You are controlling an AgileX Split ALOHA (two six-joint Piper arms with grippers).
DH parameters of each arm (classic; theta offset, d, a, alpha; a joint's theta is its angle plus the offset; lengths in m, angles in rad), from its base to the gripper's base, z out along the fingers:
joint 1: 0 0.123 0 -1.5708
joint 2: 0.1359 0 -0.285 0
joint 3: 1.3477 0 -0.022 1.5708
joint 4: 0 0.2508 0 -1.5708
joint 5: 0 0 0.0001 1.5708
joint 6: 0 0.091 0 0
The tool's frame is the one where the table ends.
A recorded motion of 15 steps. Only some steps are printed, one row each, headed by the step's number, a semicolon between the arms.
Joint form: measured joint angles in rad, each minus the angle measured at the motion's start. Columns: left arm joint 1, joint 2, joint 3, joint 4, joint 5, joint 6; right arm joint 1, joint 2, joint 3, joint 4, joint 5, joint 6.
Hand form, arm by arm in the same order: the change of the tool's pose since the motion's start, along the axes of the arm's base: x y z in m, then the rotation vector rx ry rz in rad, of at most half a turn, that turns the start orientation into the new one. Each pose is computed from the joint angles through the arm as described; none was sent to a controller.
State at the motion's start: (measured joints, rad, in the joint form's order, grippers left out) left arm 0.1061 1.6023 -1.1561 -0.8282 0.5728 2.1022; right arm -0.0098 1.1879 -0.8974 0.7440 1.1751 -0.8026
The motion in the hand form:
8: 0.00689 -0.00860 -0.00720 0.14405 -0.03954 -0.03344; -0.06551 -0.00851 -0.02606 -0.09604 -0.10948 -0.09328
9: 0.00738 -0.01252 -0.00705 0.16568 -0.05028 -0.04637; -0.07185 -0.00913 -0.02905 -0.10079 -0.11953 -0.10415
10: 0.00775 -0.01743 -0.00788 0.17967 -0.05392 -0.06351; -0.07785 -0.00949 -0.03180 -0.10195 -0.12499 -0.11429
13: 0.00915 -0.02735 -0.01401 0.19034 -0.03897 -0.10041; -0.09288 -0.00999 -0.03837 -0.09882 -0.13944 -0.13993
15: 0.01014 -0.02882 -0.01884 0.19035 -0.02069 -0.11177; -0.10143 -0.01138 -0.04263 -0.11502 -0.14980 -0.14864
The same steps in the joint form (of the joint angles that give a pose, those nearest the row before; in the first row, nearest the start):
8: -0.0525 0.0202 0.0000 0.1243 -0.0985 0.0000; 0.0000 -0.3009 0.2654 -0.0938 -0.1275 0.0396
9: -0.0673 0.0201 0.0000 0.1434 -0.1130 0.0000; 0.0000 -0.3328 0.2905 -0.1006 -0.1371 0.0476
10: -0.0831 0.0224 0.0000 0.1571 -0.1197 0.0000; -0.0001 -0.3625 0.3129 -0.1050 -0.1420 0.0576
13: -0.1116 0.0383 0.0000 0.1710 -0.1175 0.0000; 0.0000 -0.4399 0.3666 -0.1119 -0.1499 0.0855
15: -0.1147 0.0503 0.0000 0.1745 -0.1084 0.0000; 0.0001 -0.4852 0.3940 -0.1352 -0.1499 0.1017

